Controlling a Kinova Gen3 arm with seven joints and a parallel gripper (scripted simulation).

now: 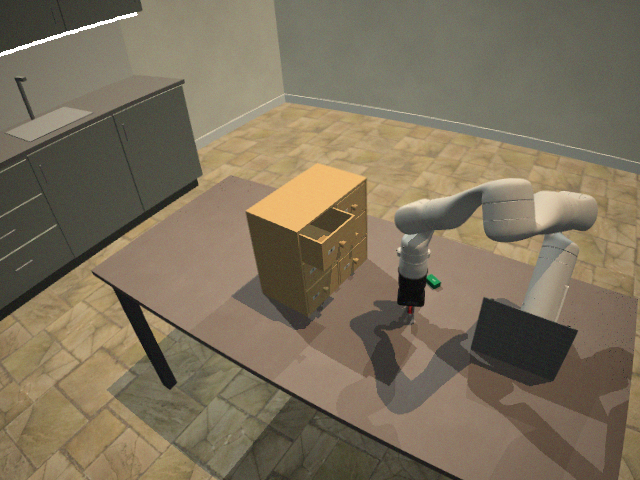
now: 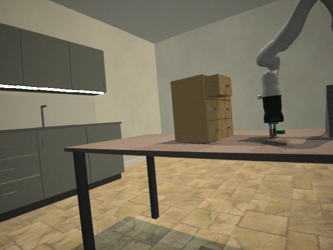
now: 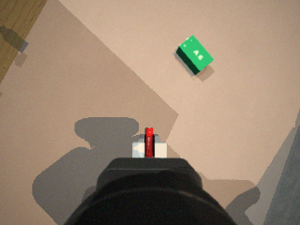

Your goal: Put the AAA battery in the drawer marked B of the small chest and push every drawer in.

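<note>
Now: hand 15 cm to the left of the green block, 1 cm past it and 1 cm above it. Also, from my hand: red AAA battery: 2 cm below.
</note>
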